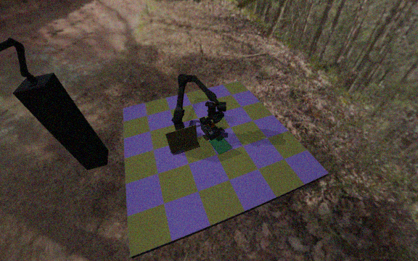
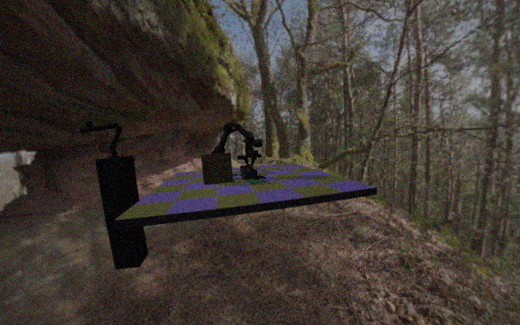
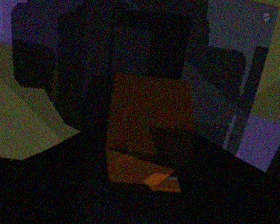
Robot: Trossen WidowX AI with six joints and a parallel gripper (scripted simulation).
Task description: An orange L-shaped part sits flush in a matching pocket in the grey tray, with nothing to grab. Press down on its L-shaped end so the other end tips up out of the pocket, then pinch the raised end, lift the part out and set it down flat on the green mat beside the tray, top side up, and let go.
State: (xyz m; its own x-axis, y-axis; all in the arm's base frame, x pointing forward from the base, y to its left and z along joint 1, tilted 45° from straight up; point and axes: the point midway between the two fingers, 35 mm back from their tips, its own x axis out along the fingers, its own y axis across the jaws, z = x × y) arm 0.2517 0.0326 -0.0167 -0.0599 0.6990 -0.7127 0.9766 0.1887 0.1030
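The green mat is 20 mm ahead of my gripper tip, 140 mm to the right of it and 90 mm below it. The rest, counted from my gripper tip: orange L-shaped part (20 mm behind, 30 mm to the left, 30 mm below).
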